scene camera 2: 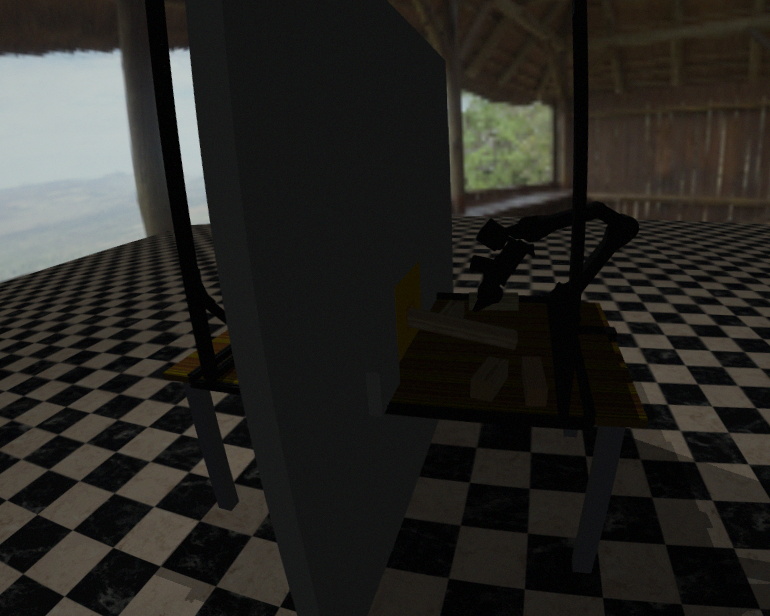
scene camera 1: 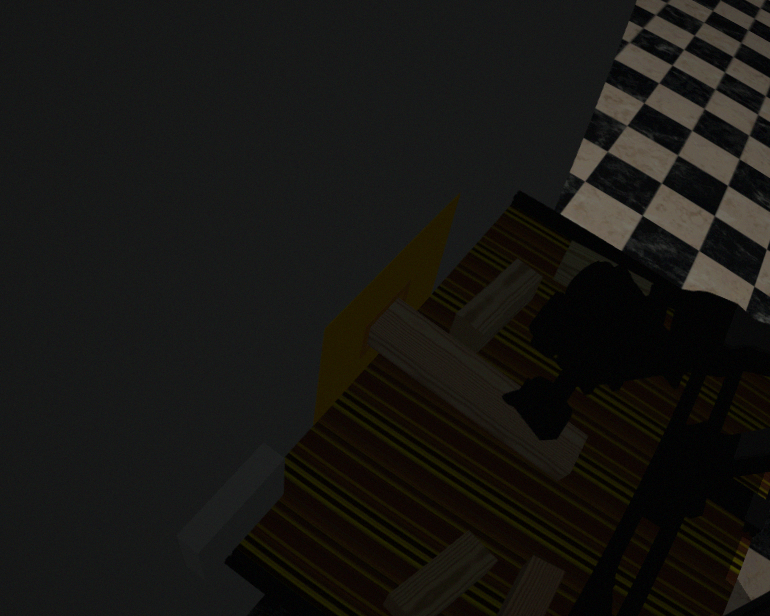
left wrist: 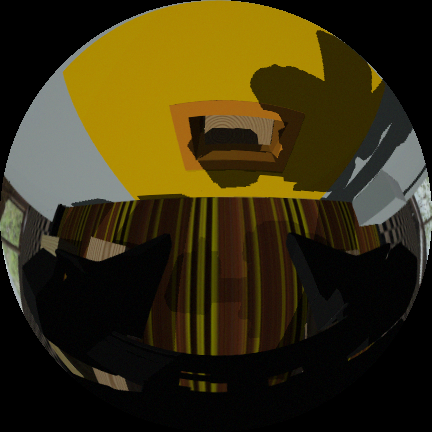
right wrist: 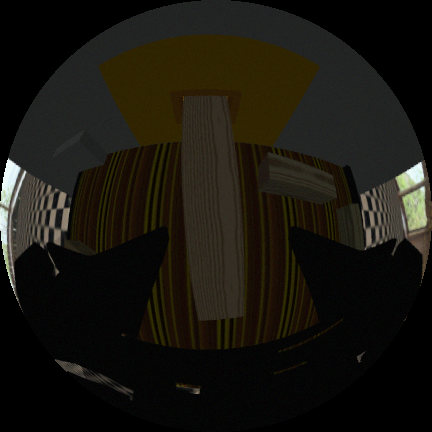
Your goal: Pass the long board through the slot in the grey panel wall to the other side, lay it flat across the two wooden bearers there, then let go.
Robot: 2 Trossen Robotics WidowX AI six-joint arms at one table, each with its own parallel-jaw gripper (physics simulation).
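Frame: origin at the left arm's base, x ahead, y left, z up, level; millimetres.
Seen in the pictures: left gripper, fingertip midpoint: (left wrist: 230, 239); right gripper, fingertip midpoint: (scene camera 2: 476, 304) (scene camera 1: 523, 371) (right wrist: 230, 232); right arm's base, origin of the base link: (scene camera 1: 661, 504).
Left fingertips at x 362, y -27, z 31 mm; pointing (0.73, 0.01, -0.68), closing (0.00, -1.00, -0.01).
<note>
A point is followed by its place in that frame.
The long wooden board (scene camera 1: 449, 375) {z 54, x 590, y -46 mm} (scene camera 2: 462, 327) {z 44, x 633, y -55 mm} (right wrist: 212, 200) {z 46, x 627, y -24 mm} slopes down from the slot to its near end; whether that end touches the table is unclear. Its far end (left wrist: 240, 122) {z 73, x 450, y -39 mm} shows through the slot in the left wrist view. The grey panel wall (scene camera 1: 192, 192) {z 499, x 483, y -339 mm} (scene camera 2: 340, 160) {z 503, x 483, y -453 mm} has a yellow panel (scene camera 1: 346, 340) {z 116, x 484, y -124 mm} (left wrist: 150, 60) (right wrist: 210, 60) {z 146, x 483, y -30 mm} around the slot. My right gripper (scene camera 2: 476, 308) {z 96, x 665, y -13 mm} (right wrist: 230, 232) {z 96, x 665, y -13 mm} is open, above the board. My left gripper (left wrist: 230, 239) {z 31, x 362, y -27 mm} is open and empty on the other side, facing the slot. I cannot tell which wooden blocks are the two bearers.
Wooden blocks (scene camera 1: 497, 305) {z 31, x 578, y 110 mm} (scene camera 1: 443, 571) {z 28, x 720, y -253 mm} (scene camera 1: 536, 587) {z 25, x 820, y -207 mm} (right wrist: 300, 177) {z 31, x 579, y 113 mm} lie around the board on the striped table (scene camera 1: 359, 449) {z -19, x 547, y -162 mm} (right wrist: 135, 200) {z -19, x 604, y -154 mm}. Another block (left wrist: 105, 248) {z 19, x 350, y 97 mm} shows beyond my left gripper's finger. A grey box (scene camera 1: 231, 497) {z 81, x 498, y -343 mm} (left wrist: 377, 200) {z 42, x 399, y -270 mm} juts from the wall. Scene camera 1 is dark.
</note>
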